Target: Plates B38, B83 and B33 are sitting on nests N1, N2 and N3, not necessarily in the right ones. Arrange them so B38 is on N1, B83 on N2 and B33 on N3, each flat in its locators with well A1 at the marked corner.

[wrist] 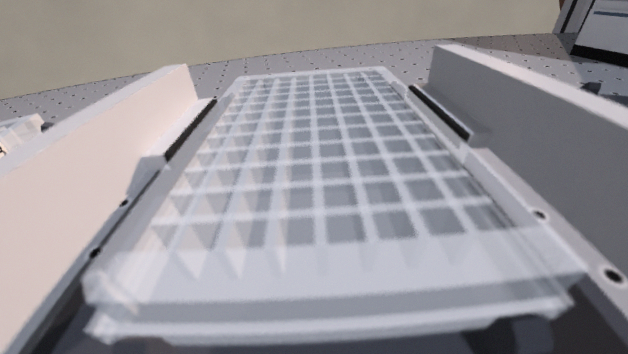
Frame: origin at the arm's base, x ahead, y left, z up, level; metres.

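Seen in the pictures: gripper, fingertip midpoint: [311,77].
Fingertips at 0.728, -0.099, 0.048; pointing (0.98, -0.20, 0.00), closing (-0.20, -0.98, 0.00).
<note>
Offsets run from my fingertips to a thing's middle, as dx, dy, dz. "pt": to the spot under its first point. Level surfaces: height alone.
A clear well plate @(-0.024, +0.005, -0.014) [330,185] with a grid of square wells fills the middle of the wrist view, its long side running away from the camera. My gripper [311,77] is shut on this plate, with a dark pad along each long side. The plate looks level. No label or A1 mark on it can be read, so I cannot tell which plate it is. A dark surface shows below its near edge. Whether the plate touches what is under it is hidden, and I cannot make out the nests' locators.
A perforated grey table top @(dz -0.034) [310,59] stretches behind the plate. Part of a pale, clear object @(pt +0.031, +0.146, -0.011) [22,131] shows at the left edge. A white and dark box-like unit [607,32] stands at the top right, with a small dark piece @(pt -0.015, -0.155, -0.016) [591,88] below it.
</note>
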